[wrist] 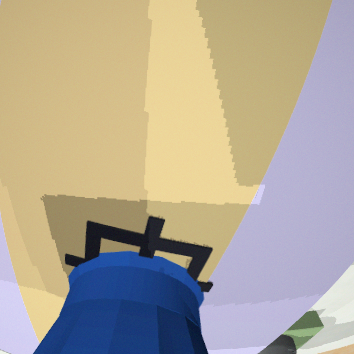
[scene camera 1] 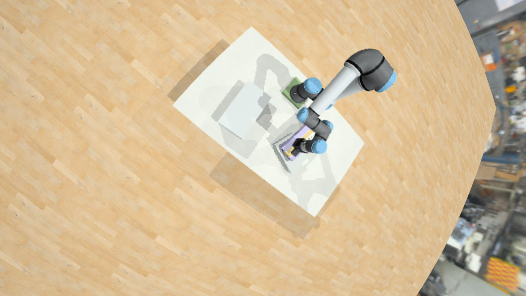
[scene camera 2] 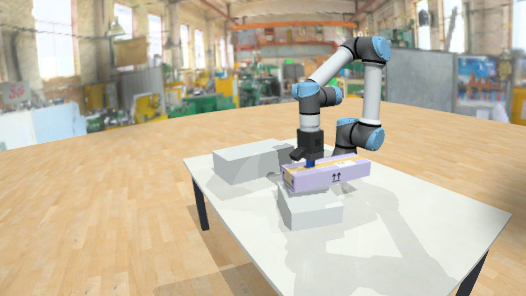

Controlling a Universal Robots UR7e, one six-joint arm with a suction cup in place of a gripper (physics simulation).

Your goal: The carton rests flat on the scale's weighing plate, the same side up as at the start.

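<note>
The lilac carton with a yellow tape strip lies across a smaller pale block, its arrow marks pointing up. My suction gripper points down, its blue cup pressed on the tape near the carton's left end in scene camera 2, and is shut on the carton. A dark printed mark shows by the cup in the wrist view. A larger pale block stands apart. I cannot tell which block is the scale. The contact under the carton is mostly hidden.
Both blocks stand on the white table. The arm's base stands on a green plate at the table's edge, near the carton's far end. The larger block is to the carton's left in both scene views.
</note>
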